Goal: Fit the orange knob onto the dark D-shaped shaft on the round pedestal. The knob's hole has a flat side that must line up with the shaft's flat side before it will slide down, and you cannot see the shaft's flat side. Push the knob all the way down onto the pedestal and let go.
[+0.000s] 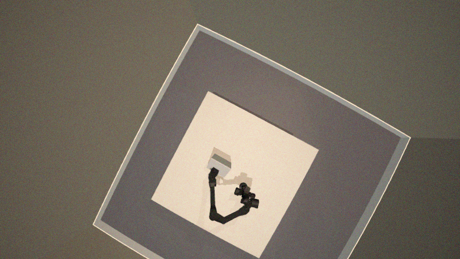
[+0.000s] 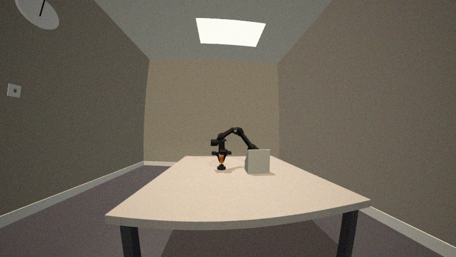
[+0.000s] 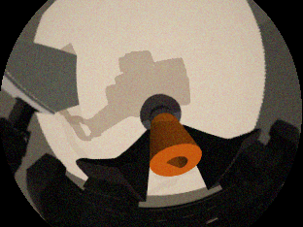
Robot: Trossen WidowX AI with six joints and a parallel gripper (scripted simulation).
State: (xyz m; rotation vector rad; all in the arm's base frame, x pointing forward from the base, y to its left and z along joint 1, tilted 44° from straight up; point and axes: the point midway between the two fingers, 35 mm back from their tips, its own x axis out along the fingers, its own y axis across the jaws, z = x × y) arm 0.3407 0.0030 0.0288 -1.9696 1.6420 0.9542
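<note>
Right now the orange knob is 2 cm above my gripper tip. Round my gripper tip: dark round pedestal 4 cm below.
</note>
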